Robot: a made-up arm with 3 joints.
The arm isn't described. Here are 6 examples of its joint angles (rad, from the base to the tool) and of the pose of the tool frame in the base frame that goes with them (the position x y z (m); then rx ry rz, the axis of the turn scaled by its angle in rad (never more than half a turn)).
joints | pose
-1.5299 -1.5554 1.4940 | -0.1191 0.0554 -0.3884 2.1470 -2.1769 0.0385
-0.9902 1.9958 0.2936 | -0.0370 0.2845 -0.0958 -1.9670 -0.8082 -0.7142
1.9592 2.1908 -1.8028 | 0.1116 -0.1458 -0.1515 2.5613 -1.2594 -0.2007
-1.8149 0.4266 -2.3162 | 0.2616 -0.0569 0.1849 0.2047 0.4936 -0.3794
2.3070 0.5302 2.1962 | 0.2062 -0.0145 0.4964 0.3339 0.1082 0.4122
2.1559 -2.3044 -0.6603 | -0.0603 -0.0404 -0.0407 2.0206 1.2099 -1.8741
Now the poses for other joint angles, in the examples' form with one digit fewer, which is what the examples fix.
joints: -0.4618 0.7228 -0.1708
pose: -0.101 0.239 0.261 -0.689 -0.278 -0.226
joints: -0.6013 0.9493 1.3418
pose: -0.412 0.139 -0.113 -1.030 -1.775 0.400
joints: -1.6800 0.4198 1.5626
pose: 0.000 0.094 -0.402 0.634 2.976 0.037
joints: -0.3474 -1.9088 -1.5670
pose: 0.126 0.219 0.280 1.149 0.810 1.632
